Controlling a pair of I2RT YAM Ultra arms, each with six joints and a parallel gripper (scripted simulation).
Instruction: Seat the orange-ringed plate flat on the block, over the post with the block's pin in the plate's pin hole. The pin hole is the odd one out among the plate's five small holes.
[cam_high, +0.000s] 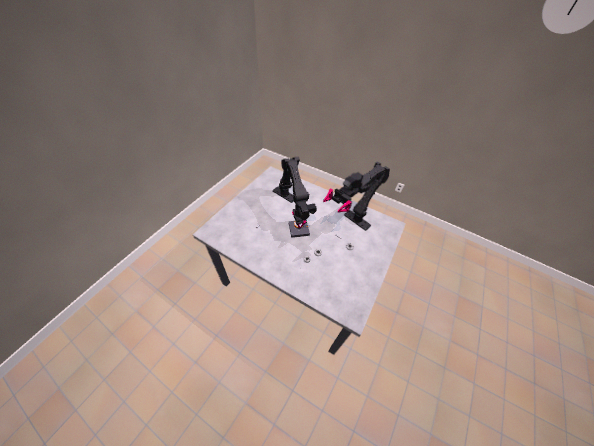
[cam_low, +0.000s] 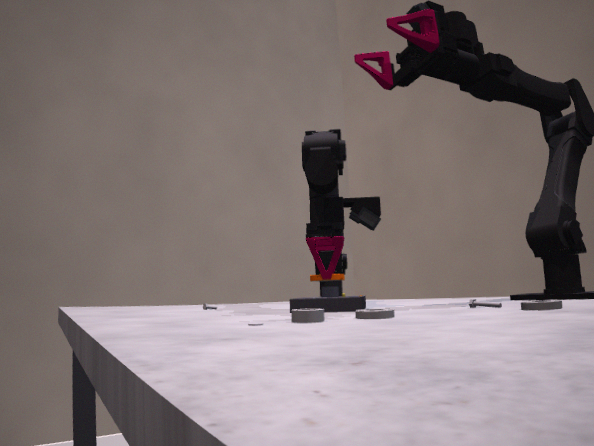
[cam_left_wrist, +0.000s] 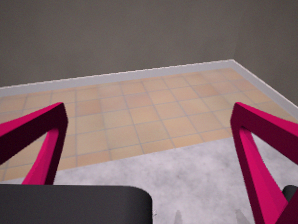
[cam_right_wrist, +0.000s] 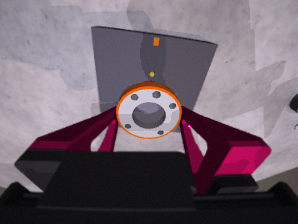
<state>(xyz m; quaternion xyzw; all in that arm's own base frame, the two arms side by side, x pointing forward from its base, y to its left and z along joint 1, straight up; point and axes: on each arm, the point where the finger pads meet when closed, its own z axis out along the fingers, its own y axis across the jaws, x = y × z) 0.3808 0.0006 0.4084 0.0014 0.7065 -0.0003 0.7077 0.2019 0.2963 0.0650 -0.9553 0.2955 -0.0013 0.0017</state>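
Now: the plate right at my right hand. From my right hand the other things lie so: block (40 mm below, 30 mm to the left, 20 mm behind).
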